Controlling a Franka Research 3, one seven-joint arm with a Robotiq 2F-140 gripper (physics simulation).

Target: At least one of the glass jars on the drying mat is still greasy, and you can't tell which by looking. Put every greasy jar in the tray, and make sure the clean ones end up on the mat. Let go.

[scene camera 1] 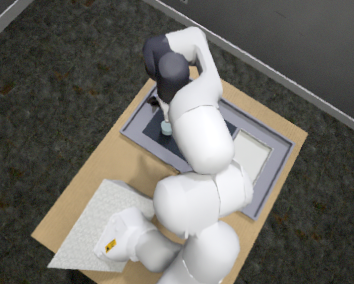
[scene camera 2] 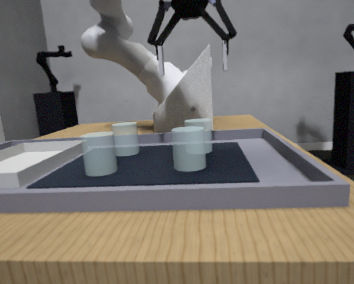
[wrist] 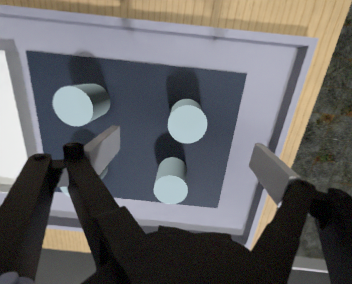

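Several pale blue-green glass jars stand upright and apart on the dark drying mat (scene camera 2: pixel 140 177) (wrist: pixel 135 95). They are the back-right jar (scene camera 1: pixel 166 128) (scene camera 2: pixel 205 135) (wrist: pixel 187 123), the back-left jar (scene camera 2: pixel 126 140) (wrist: pixel 74 105), the front-right jar (scene camera 2: pixel 189 152) (wrist: pixel 171 186) and the front-left jar (scene camera 2: pixel 100 156), partly hidden by a finger in the wrist view. They look alike. The white tray (scene camera 1: pixel 250 155) (scene camera 2: pixel 10 179) (wrist: pixel 9 125) stands beside the mat; its visible part holds no jar. My gripper (scene camera 2: pixel 193 71) (wrist: pixel 186 146) is wide open and empty, above the jars.
A large grey-lilac raised-rim tray (scene camera 2: pixel 175 197) (wrist: pixel 265 95) surrounds the mat and white tray on the wooden table (scene camera 1: pixel 90 195) (scene camera 2: pixel 175 235). A pale wedge-shaped block (scene camera 1: pixel 90 225) (scene camera 2: pixel 192 100) stands by the arm's base. The arm hides part of the mat in scene camera 1.
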